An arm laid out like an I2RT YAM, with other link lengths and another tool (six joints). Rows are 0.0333 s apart.
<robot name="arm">
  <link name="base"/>
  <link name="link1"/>
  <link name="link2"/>
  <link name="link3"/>
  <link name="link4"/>
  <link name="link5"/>
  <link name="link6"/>
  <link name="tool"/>
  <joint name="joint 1" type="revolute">
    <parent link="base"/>
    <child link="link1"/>
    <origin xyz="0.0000 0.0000 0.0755"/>
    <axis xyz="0 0 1"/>
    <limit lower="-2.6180" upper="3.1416"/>
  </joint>
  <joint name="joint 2" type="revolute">
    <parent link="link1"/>
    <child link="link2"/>
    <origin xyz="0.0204 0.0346 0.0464"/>
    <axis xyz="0 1 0"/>
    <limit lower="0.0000" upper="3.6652"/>
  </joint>
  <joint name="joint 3" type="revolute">
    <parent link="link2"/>
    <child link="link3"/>
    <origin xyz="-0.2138 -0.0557 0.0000"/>
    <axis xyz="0 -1 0"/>
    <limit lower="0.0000" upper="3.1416"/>
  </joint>
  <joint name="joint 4" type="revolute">
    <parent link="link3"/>
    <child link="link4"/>
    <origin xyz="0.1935 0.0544 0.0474"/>
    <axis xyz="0 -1 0"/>
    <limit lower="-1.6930" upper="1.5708"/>
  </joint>
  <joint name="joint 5" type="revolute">
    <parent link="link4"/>
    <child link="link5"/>
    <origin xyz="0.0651 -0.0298 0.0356"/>
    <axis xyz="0 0 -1"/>
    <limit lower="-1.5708" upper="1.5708"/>
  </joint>
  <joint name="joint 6" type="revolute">
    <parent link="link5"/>
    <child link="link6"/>
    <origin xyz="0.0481 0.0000 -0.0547"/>
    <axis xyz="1 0 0"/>
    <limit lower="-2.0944" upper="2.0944"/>
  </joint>
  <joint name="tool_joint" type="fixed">
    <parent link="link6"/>
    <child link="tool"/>
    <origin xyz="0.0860 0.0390 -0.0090" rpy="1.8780 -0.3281 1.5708"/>
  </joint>
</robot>
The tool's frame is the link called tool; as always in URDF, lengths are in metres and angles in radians.
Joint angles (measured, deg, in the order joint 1, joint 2, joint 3, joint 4, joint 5, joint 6), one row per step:
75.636, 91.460, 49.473, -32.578, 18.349, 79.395
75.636, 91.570, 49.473, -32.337, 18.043, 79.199
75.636, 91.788, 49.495, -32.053, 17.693, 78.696
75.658, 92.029, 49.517, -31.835, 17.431, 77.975
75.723, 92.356, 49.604, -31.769, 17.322, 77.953
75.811, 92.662, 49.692, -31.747, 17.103, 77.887
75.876, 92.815, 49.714, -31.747, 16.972, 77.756
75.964, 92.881, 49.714, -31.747, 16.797, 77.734
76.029, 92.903, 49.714, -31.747, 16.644, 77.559
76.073, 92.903, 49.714, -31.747, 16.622, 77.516
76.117, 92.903, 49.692, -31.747, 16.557, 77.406
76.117, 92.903, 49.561, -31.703, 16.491, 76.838
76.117, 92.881, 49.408, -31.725, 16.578, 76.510
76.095, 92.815, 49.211, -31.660, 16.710, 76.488
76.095, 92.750, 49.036, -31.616, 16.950, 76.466
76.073, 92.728, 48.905, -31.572, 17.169, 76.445
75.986, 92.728, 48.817, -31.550, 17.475, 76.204
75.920, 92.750, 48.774, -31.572, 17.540, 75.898
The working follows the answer.
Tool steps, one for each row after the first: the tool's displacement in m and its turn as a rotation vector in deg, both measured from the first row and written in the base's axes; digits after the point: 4 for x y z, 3 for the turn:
-0.0006, 0.0008, -0.0004, 0.128, 0.220, 0.261
-0.0015, 0.0018, -0.0012, 0.115, 0.439, 0.816
-0.0026, 0.0025, -0.0022, -0.082, 0.560, 1.570
-0.0030, 0.0029, -0.0032, -0.231, 0.703, 1.684
-0.0039, 0.0033, -0.0043, -0.390, 0.946, 1.890
-0.0046, 0.0034, -0.0049, -0.531, 1.080, 2.110
-0.0055, 0.0036, -0.0053, -0.559, 1.256, 2.264
-0.0062, 0.0037, -0.0055, -0.605, 1.374, 2.531
-0.0065, 0.0038, -0.0055, -0.615, 1.387, 2.620
-0.0069, 0.0038, -0.0057, -0.659, 1.434, 2.783
-0.0076, 0.0033, -0.0063, -0.926, 1.422, 3.322
-0.0078, 0.0024, -0.0069, -1.211, 1.327, 3.600
-0.0076, 0.0016, -0.0074, -1.317, 1.219, 3.562
-0.0072, 0.0008, -0.0077, -1.450, 1.011, 3.518
-0.0067, 0.0002, -0.0080, -1.577, 0.822, 3.456
-0.0059, -0.0005, -0.0083, -1.806, 0.517, 3.509
-0.0057, -0.0010, -0.0086, -2.016, 0.432, 3.707

Tool pose at each row, in the base's axes (x y z in m, rotation vector in deg; rounded; the steps above come from the unrounded poses):
0.0900, 0.2566, 0.0558, -139.122, -93.339, -20.595
0.0893, 0.2574, 0.0554, -138.747, -93.478, -20.367
0.0884, 0.2584, 0.0546, -138.209, -94.034, -19.993
0.0874, 0.2590, 0.0536, -137.639, -94.961, -19.576
0.0869, 0.2595, 0.0526, -137.612, -95.117, -19.268
0.0860, 0.2599, 0.0515, -137.485, -95.342, -18.811
0.0853, 0.2600, 0.0509, -137.355, -95.617, -18.503
0.0845, 0.2601, 0.0505, -137.195, -95.736, -18.235
0.0838, 0.2603, 0.0503, -136.956, -96.015, -18.010
0.0835, 0.2604, 0.0503, -136.878, -96.117, -17.972
0.0830, 0.2603, 0.0501, -136.749, -96.306, -17.853
0.0824, 0.2598, 0.0495, -136.440, -97.076, -17.585
0.0822, 0.2590, 0.0488, -136.402, -97.594, -17.449
0.0824, 0.2582, 0.0484, -136.535, -97.658, -17.514
0.0828, 0.2574, 0.0481, -136.714, -97.774, -17.686
0.0832, 0.2567, 0.0478, -136.901, -97.858, -17.841
0.0841, 0.2560, 0.0475, -137.077, -98.180, -18.048
0.0842, 0.2555, 0.0472, -137.057, -98.563, -17.968

